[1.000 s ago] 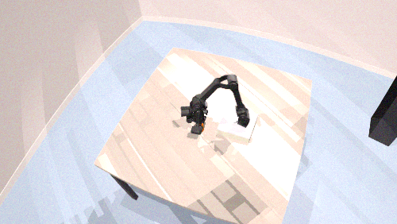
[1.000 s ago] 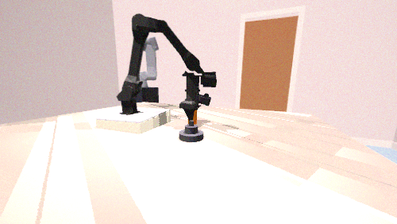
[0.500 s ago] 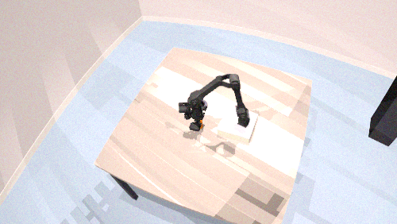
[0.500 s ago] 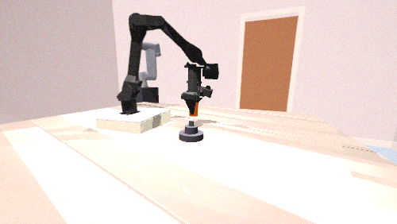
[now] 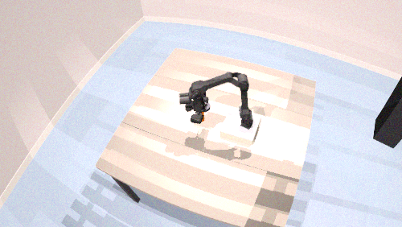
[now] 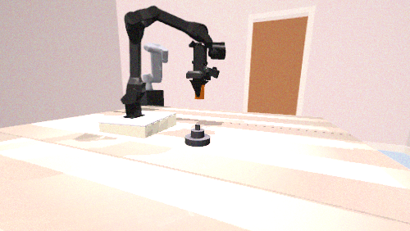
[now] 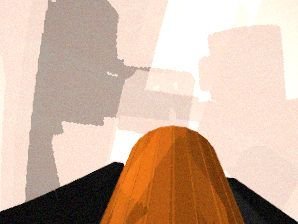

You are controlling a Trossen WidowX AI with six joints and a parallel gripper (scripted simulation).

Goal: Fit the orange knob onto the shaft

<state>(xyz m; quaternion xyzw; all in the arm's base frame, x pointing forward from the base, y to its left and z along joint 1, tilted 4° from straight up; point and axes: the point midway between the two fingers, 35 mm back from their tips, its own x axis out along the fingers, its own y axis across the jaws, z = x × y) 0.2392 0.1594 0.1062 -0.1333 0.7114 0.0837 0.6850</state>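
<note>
The pedestal lies 17 cm to the right of my gripper tip, 10 cm below it and 10 cm ahead of it. The rest, counted from my gripper tip: orange knob: 2 cm above.
</note>
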